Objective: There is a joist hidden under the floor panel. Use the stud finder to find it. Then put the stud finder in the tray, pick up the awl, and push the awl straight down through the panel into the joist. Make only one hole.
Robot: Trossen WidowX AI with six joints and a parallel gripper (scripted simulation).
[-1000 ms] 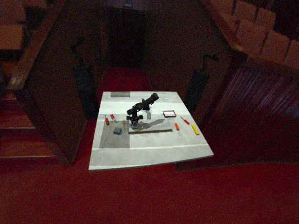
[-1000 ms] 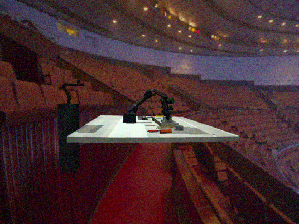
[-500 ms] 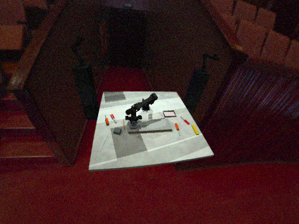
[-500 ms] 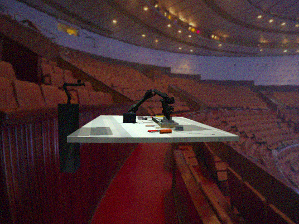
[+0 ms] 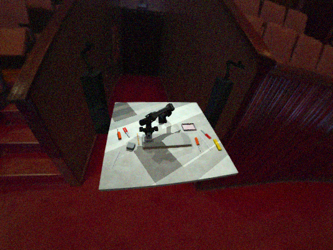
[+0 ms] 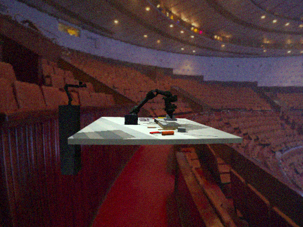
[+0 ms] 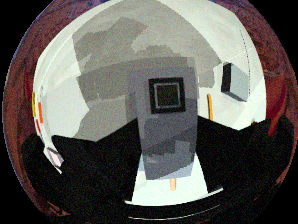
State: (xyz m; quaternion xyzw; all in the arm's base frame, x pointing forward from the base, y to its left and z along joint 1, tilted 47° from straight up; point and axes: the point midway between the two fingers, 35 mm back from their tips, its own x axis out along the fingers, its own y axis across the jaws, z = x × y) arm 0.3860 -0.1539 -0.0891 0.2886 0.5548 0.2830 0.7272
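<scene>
Right now the tray is 50 cm to the left of my gripper tip, 27 cm behind it and 9 cm below it. From my gripper tip the other things lie so: thin orange tool (11 cm to the right, 10 cm below, 6 cm behind); stud finder (2 cm above, 1 cm ahead); grey block (18 cm to the right, 8 cm below, 7 cm ahead).
</scene>
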